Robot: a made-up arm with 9 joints. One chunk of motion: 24 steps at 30 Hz.
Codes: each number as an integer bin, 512 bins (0 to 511) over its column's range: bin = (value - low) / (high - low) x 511, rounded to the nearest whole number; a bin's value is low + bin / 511 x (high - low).
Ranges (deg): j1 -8..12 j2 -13..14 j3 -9..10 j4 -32..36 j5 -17..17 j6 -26..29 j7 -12..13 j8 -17..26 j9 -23..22
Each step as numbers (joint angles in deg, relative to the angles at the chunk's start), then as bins.
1 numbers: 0.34 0.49 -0.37 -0.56 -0.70 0.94 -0.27 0.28 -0.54
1 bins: 213 255 232 236 245 250 240 205 255
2 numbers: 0.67 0.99 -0.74 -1.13 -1.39 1.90 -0.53 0.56 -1.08
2 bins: 222 265 222 232 235 259 234 209 249
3 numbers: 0.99 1.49 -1.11 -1.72 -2.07 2.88 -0.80 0.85 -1.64
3 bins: 230 274 212 228 224 268 229 212 243
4 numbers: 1.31 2.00 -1.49 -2.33 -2.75 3.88 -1.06 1.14 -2.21
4 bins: 238 284 202 223 214 278 224 216 236
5 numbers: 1.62 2.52 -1.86 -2.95 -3.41 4.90 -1.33 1.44 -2.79
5 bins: 246 294 192 218 204 287 218 219 229
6 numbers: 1.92 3.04 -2.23 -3.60 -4.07 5.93 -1.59 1.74 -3.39
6 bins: 253 304 182 213 194 297 213 223 223
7 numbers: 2.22 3.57 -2.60 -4.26 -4.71 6.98 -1.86 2.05 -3.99
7 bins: 261 314 172 208 185 306 207 226 216
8 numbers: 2.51 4.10 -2.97 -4.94 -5.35 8.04 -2.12 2.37 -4.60
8 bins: 269 324 162 203 175 316 202 230 209
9 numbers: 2.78 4.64 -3.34 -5.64 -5.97 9.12 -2.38 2.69 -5.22
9 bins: 275 334 152 198 166 326 197 234 202
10 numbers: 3.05 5.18 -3.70 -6.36 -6.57 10.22 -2.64 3.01 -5.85
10 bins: 282 344 143 193 157 337 191 238 195
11 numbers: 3.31 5.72 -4.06 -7.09 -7.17 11.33 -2.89 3.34 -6.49
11 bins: 289 354 133 187 148 347 186 242 187
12 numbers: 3.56 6.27 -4.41 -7.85 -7.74 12.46 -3.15 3.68 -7.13
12 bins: 295 365 123 181 139 357 181 246 180
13 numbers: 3.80 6.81 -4.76 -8.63 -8.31 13.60 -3.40 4.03 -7.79
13 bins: 301 375 114 176 131 368 176 250 173
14 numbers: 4.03 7.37 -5.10 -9.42 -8.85 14.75 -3.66 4.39 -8.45
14 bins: 307 386 105 170 122 379 170 254 165
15 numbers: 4.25 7.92 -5.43 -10.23 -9.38 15.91 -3.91 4.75 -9.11
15 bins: 313 396 96 164 115 389 165 258 158
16 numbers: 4.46 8.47 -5.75 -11.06 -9.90 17.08 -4.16 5.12 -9.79
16 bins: 318 406 87 157 107 400 160 263 150
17 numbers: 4.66 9.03 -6.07 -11.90 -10.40 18.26 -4.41 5.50 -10.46
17 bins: 323 417 79 151 99 411 155 267 142
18 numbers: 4.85 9.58 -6.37 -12.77 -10.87 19.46 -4.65 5.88 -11.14
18 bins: 328 427 71 145 92 422 150 272 135
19 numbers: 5.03 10.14 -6.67 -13.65 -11.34 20.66 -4.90 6.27 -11.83
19 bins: 333 438 63 138 85 434 145 277 127
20 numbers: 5.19 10.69 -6.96 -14.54 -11.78 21.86 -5.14 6.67 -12.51
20 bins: 337 448 55 131 78 445 140 281 119
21 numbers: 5.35 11.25 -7.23 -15.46 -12.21 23.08 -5.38 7.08 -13.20
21 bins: 341 459 48 124 72 456 135 286 111
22 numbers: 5.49 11.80 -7.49 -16.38 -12.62 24.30 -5.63 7.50 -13.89
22 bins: 345 469 41 117 66 467 130 291 103
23 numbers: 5.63 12.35 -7.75 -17.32 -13.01 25.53 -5.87 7.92 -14.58
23 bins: 348 480 34 110 60 479 125 296 96
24 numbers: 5.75 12.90 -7.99 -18.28 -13.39 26.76 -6.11 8.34 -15.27
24 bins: 351 490 27 103 54 490 120 301 88
